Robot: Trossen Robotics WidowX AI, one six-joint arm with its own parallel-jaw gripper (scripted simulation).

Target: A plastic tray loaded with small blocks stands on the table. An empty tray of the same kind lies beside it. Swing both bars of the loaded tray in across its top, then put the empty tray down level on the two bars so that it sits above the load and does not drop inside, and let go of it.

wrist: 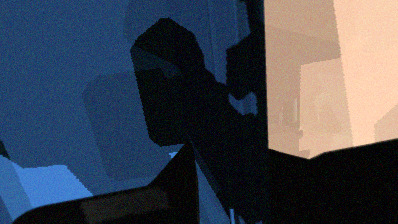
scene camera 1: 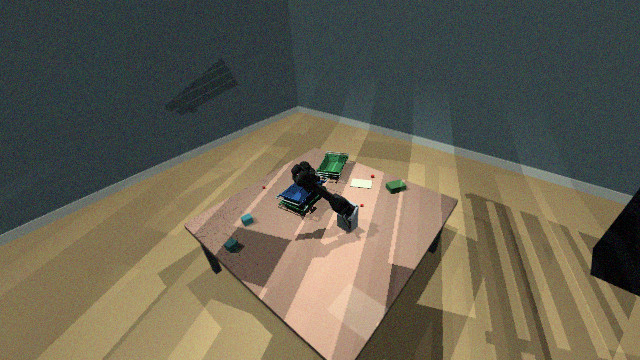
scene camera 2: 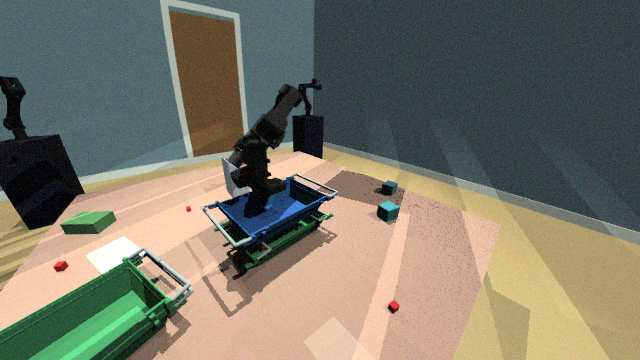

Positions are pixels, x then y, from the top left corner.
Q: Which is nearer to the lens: the blue tray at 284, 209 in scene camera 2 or the green block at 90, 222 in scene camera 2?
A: The blue tray.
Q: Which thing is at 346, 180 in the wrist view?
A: The gripper.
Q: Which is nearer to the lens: the blue tray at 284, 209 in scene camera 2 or the white sheet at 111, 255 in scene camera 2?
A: The blue tray.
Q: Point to a blue tray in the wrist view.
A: At 103, 103
